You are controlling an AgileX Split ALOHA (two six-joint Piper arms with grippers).
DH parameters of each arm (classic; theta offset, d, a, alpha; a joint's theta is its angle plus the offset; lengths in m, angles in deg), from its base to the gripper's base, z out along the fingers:
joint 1: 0 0.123 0 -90
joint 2: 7.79 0 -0.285 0
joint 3: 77.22 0 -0.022 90
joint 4: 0 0.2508 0 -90
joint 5: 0 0 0.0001 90
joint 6: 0 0.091 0 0
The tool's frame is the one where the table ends.
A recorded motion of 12 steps. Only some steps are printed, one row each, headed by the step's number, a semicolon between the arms.
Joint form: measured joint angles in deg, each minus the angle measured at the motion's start. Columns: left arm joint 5, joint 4, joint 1, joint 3, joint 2, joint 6; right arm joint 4, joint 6, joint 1, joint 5, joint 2, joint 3.
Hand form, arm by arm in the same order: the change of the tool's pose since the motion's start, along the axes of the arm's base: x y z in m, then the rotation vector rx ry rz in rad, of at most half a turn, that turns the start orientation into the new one. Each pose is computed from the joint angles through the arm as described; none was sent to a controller.
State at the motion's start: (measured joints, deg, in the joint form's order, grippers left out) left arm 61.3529 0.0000 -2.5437 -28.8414 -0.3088 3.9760; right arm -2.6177 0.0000 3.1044 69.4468 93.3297 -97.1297
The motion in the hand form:
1: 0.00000 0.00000 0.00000 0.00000 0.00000 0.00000; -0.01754 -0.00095 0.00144 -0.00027 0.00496 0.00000
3: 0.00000 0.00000 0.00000 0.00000 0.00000 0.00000; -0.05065 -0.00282 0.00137 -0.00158 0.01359 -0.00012
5: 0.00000 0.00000 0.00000 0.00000 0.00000 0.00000; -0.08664 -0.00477 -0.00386 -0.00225 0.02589 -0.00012
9: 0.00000 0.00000 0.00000 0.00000 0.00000 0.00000; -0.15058 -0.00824 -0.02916 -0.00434 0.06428 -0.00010
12: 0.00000 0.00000 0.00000 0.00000 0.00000 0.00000; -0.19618 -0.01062 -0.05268 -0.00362 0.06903 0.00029
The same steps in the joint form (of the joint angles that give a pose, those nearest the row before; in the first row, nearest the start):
1: 0.00 0.00 0.00 0.00 0.00 0.00; 0.00 0.00 0.00 0.00 -3.56 3.84
3: 0.00 0.00 0.00 0.00 0.00 0.00; -0.05 0.00 0.00 0.00 -10.21 10.99
5: 0.00 0.00 0.00 0.00 0.00 0.00; -0.05 0.00 0.00 0.00 -17.41 18.90
9: 0.00 0.00 0.00 0.00 0.00 0.00; -0.05 0.00 0.00 0.00 -30.38 34.07
12: 0.00 0.00 0.00 0.00 0.00 0.00; 0.01 0.00 0.00 -0.35 -40.48 44.79

